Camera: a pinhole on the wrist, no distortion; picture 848 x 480 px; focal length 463.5 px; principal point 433.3 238.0 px. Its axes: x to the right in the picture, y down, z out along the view. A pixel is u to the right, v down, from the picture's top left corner.
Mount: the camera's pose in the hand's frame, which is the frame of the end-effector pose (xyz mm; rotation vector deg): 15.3 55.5 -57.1 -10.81 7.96 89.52
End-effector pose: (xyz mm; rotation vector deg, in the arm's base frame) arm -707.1 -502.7 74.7 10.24 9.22 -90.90
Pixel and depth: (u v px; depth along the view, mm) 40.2 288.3 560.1
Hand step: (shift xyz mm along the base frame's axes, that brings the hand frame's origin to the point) -299.8 -54.7 584.8
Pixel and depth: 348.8 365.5 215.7
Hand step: 60.5 14.1 167.8
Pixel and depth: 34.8 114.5 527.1
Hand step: -288.8 -246.1 511.9
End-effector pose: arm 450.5 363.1 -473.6 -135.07 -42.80 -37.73
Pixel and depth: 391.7 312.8 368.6
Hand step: 107.4 111.6 -289.9
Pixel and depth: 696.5 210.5 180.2
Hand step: 164.6 -60.3 -128.8
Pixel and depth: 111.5 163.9 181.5
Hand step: 48.7 128.8 -71.4
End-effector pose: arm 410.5 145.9 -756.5 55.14 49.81 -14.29
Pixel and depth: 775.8 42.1 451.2
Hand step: 555.4 50.4 235.8
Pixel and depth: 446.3 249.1 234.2
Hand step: 152.6 -72.4 112.6
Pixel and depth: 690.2 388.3 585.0
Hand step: 381.0 -104.0 565.1
